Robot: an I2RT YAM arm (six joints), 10 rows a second.
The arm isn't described. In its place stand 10 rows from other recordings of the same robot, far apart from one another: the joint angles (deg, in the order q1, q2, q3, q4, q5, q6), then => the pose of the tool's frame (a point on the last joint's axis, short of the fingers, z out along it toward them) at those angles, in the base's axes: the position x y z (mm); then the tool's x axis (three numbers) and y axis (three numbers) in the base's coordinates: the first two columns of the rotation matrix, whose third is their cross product.
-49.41 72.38 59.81 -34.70 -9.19 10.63 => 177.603 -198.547 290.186 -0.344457 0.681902 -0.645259 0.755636 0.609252 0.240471
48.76 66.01 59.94 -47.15 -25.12 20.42 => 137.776 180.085 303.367 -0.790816 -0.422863 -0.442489 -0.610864 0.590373 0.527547
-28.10 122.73 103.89 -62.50 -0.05 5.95 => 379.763 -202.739 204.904 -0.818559 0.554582 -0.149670 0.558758 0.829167 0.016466
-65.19 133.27 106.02 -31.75 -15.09 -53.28 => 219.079 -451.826 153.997 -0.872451 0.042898 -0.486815 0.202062 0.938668 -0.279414
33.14 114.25 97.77 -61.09 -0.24 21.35 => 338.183 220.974 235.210 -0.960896 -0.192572 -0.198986 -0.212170 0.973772 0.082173
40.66 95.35 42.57 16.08 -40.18 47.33 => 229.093 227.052 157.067 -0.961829 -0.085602 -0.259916 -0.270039 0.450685 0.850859
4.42 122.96 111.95 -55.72 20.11 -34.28 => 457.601 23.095 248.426 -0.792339 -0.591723 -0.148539 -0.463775 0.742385 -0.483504
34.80 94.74 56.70 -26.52 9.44 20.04 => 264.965 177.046 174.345 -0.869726 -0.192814 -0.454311 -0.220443 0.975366 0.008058
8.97 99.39 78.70 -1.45 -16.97 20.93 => 406.874 74.744 302.812 -0.496367 0.267553 -0.825854 -0.255730 0.864043 0.433627
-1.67 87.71 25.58 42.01 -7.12 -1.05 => 279.684 -3.740 151.150 -0.342182 -0.008215 -0.939598 -0.093702 0.995276 0.025423
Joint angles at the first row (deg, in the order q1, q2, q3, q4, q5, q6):
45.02 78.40 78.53 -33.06 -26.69 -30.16
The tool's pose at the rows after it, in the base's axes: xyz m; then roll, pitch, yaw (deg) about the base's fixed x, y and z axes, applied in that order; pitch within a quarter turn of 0, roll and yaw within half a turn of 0:
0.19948 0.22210 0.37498 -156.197 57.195 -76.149
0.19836 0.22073 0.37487 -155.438 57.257 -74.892
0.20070 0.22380 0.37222 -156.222 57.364 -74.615
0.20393 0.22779 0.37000 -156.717 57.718 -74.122
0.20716 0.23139 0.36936 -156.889 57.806 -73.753
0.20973 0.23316 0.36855 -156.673 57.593 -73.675
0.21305 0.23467 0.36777 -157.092 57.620 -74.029
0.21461 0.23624 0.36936 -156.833 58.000 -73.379
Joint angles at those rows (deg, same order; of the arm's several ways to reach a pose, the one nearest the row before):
45.00 78.10 78.53 -34.14 -26.70 -31.27
44.91 77.70 78.14 -34.02 -27.21 -31.85
44.91 78.54 78.30 -33.80 -28.15 -32.16
44.91 79.60 78.63 -33.21 -29.15 -32.32
44.91 80.66 79.38 -33.05 -29.65 -32.54
44.82 81.29 79.76 -32.90 -29.50 -32.76
44.57 82.04 80.27 -32.87 -29.78 -32.80
44.52 82.52 80.94 -32.78 -30.33 -32.86

